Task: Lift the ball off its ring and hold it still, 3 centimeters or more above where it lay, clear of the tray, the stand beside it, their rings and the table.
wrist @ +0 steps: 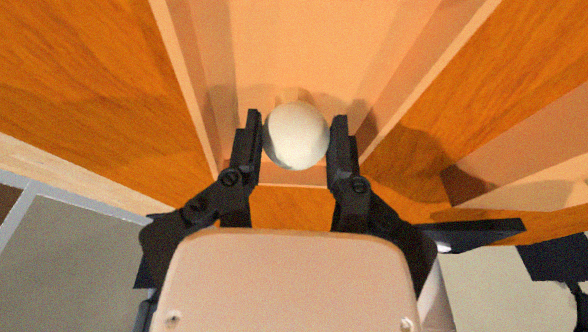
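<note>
The pale, off-white ball (296, 136) is in the middle of the wrist view, inside the near end of the peach-coloured tray (310, 40). My gripper (296, 125) is shut on the ball, with one black finger against its left side and the other against its right. A small part of a tan ring (294, 95) shows just beyond the ball; the ball hides the rest. Whether the ball still touches its ring cannot be told from this view. The fingers are between the tray's side walls, and shadows fall on the tray floor around them.
The stand (530, 140), a peach-coloured shape, is at the right, apart from the tray; its ring does not show. The orange wood table (100, 100) runs around both. Dark flat parts (475, 232) show at the lower right, and a grey floor (75, 260) lies beyond the table edge.
</note>
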